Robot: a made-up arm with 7 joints.
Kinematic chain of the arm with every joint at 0, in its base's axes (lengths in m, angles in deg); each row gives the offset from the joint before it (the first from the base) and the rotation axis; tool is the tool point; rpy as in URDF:
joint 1: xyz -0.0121 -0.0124 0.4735 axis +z
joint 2: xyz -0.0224 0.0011 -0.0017 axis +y
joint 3: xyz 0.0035 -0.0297 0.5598 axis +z
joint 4: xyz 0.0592 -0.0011 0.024 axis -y
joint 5: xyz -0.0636 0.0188 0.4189 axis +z
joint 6: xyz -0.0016 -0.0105 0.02 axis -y
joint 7: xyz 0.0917 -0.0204 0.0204 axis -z
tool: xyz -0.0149 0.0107 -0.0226 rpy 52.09 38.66 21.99
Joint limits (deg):
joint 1: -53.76..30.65
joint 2: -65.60..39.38
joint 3: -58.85..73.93
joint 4: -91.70..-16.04
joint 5: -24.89..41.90
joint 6: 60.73..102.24
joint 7: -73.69..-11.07
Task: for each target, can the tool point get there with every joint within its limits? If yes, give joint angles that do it. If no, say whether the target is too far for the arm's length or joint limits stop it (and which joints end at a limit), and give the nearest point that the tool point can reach.
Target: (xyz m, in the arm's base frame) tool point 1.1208 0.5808 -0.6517
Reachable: no: too far | nearest point 0.6905 0.3555 0.5596 | short by 1.305 m
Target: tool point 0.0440 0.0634 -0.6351
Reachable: no: joint limits stop it (at a limit: joint 1, joint 2, joint 4, joint 5, joint 6, joint 7) | nearest point 0.6501 0.4012 0.5578 | short by 1.380 m
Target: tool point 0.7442 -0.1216 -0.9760
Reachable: no: too far | nearest point 0.7624 -0.1242 0.5565 | short by 1.533 m
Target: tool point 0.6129 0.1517 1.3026
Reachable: yes | joints -1.91 24.92 47.33 -33.58 -2.71 64.78 -63.33
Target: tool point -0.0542 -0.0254 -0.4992
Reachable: no: joint limits stop it (at a limit: joint 1, joint 2, joint 4, joint 5, joint 6, joint 7) | nearest point 0.4175 -0.6670 0.5566 | short by 1.322 m
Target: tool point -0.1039 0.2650 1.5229
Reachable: yes | joints -37.63 -22.33 46.52 -32.03 -7.99 92.51 -19.79
